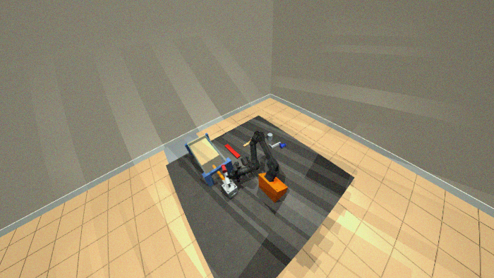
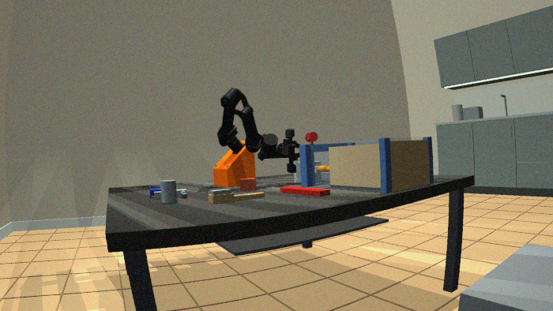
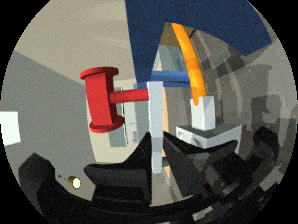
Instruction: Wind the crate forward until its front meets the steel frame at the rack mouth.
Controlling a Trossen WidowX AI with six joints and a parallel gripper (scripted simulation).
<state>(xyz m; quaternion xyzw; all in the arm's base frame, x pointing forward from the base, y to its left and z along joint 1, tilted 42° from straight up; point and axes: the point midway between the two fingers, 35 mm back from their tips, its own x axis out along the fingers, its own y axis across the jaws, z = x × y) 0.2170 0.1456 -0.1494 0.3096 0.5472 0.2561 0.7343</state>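
My gripper tip is now 7 cm past the grey winch and 11 cm above it. From my gripper tip the other things lie so: wooden-handled tool: 30 cm ahead, 46 cm to the right, 12 cm below; then clear-panelled cubby: 35 cm ahead, 2 cm to the left, 3 cm below; then flat red bar: 32 cm ahead, 23 cm to the right, 13 cm below.
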